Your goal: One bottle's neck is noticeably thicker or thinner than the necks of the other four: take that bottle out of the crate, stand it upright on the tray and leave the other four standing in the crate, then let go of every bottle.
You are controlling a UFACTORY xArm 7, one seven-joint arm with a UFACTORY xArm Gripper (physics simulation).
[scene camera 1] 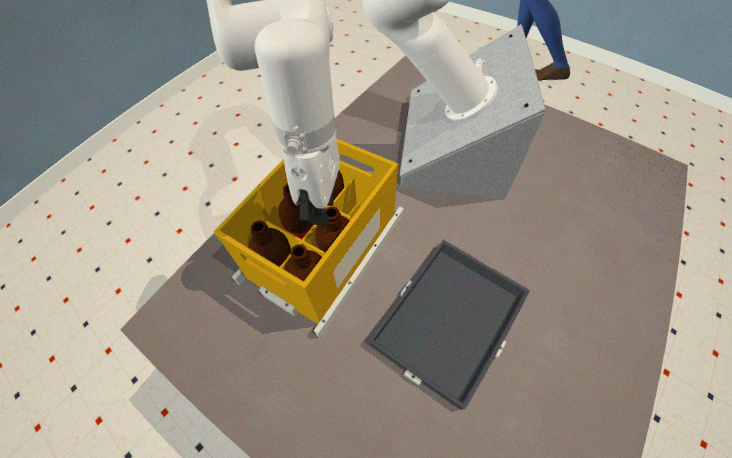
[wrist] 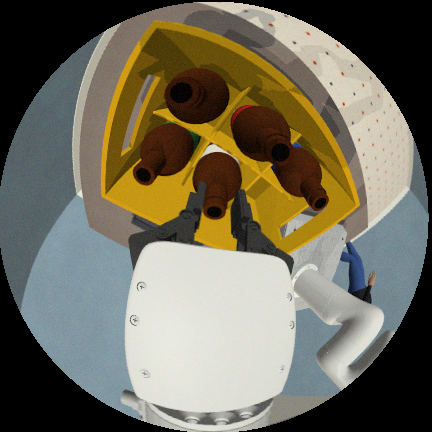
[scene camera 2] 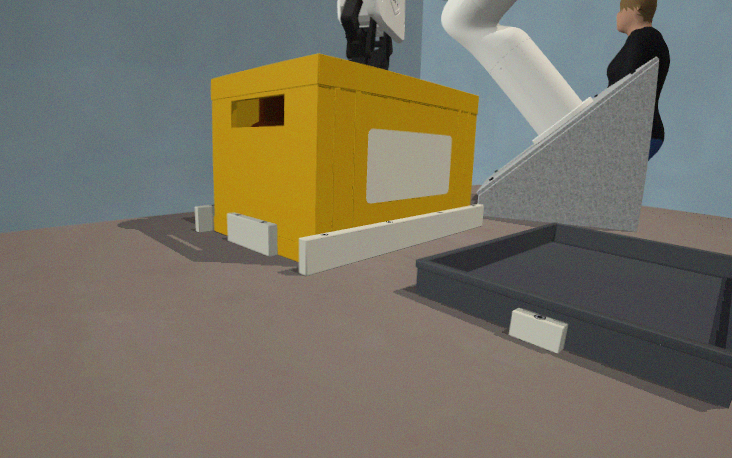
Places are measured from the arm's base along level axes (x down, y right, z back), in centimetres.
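Where they show: gripper, fingertip midpoint: (scene camera 1: 321, 213) (wrist: 218, 195); arm's base, link origin: (scene camera 1: 471, 100) (wrist: 302, 279) (scene camera 2: 563, 123).
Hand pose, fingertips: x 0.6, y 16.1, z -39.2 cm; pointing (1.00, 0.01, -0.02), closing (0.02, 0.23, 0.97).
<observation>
Things, the pixels of their top centre, and the offset from my fingertips. "pt": a spot on its surface instead.
- yellow crate, top centre: (wrist: 244, 193) (scene camera 2: 354, 85) (scene camera 1: 309, 195) dx -1.9, dy +2.7, dz +1.3 cm
- white-labelled, top centre: (wrist: 213, 211) (scene camera 1: 331, 212) dx -0.7, dy -1.8, dz +0.3 cm
- green-labelled, top centre: (wrist: 142, 174) (scene camera 1: 298, 251) dx -0.7, dy -0.4, dz -8.2 cm
- red-labelled, top centre: (wrist: 280, 152) (scene camera 1: 290, 188) dx -0.7, dy +7.2, dz +2.2 cm
- blue-labelled, top centre: (wrist: 320, 202) dx -0.7, dy +5.8, dz +10.8 cm
- dark grey tray, surface spot: (scene camera 2: 636, 291) (scene camera 1: 464, 326) pt dx +15.1, dy -28.7, dz -3.7 cm
Five brown bottles stand in the yellow crate (scene camera 1: 322, 295) (scene camera 2: 264, 172) (wrist: 150, 200): white-labelled (wrist: 217, 175) (scene camera 1: 330, 232), green-labelled (wrist: 167, 150) (scene camera 1: 303, 263), red-labelled (wrist: 260, 130) (scene camera 1: 293, 216), blue-labelled (wrist: 300, 172), and one with no label showing (wrist: 205, 100) (scene camera 1: 269, 246). Which neck differs is hard to tell. My gripper (wrist: 218, 195) (scene camera 1: 316, 217) (scene camera 2: 368, 60) is partly open and holds nothing. In the wrist view its fingers appear on either side of the white-labelled bottle. In scene camera 2 the crate wall hides the fingertips. The dark grey tray (scene camera 1: 448, 324) (scene camera 2: 636, 291) is empty.
White rails (scene camera 1: 360, 270) (scene camera 2: 388, 232) and small blocks (scene camera 2: 251, 233) edge the crate. Small white blocks (scene camera 1: 412, 376) (scene camera 2: 538, 329) touch the tray. The grey wedge-shaped arm base (scene camera 1: 469, 156) (scene camera 2: 583, 172) stands behind the crate and tray. A person (scene camera 1: 545, 32) (scene camera 2: 642, 64) stands beyond.
</observation>
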